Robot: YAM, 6 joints.
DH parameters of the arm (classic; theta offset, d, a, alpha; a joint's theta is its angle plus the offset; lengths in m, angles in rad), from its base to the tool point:
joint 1: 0 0.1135 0.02 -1.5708
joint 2: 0 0 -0.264 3.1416
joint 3: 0.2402 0 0.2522 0
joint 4: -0.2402 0 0.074 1.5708
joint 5: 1.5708 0 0 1.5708
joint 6: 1.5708 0.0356 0 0
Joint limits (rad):
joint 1: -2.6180..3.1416
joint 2: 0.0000..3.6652
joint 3: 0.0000..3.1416
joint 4: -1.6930..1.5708
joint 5: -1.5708..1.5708
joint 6: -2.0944..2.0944
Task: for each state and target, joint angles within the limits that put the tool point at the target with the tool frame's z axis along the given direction. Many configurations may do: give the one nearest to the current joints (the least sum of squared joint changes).
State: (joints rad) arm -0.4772 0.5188 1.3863 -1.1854 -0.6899 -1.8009
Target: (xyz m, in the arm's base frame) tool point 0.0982 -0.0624 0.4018 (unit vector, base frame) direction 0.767 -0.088 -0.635
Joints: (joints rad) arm -0.6964 0.8579 1.3211 -1.2409 -0.4385 -1.8009
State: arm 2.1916 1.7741 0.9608 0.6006 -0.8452 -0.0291
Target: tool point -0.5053 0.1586 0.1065 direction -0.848 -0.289 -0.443
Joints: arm 2.8000 2.4376 1.6898 0.1851 -0.5904 -0.0291
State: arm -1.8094 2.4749 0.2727 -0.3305 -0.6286 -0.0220
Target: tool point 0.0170 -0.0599 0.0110 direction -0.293 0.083 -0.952
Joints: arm -1.1592 1.8156 0.0019 0.0426 0.2377 -0.0220
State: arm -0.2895 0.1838 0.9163 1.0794 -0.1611 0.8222
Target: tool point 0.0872 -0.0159 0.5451 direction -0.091 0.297 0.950
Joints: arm -0.2848 0.9988 1.1791 1.5684 -0.2626 0.8222
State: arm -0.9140 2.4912 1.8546 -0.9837 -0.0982 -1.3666
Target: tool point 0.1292 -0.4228 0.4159 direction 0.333 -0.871 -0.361
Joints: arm -1.2798 1.8996 2.0336 -0.5043 -0.0692 -1.3666
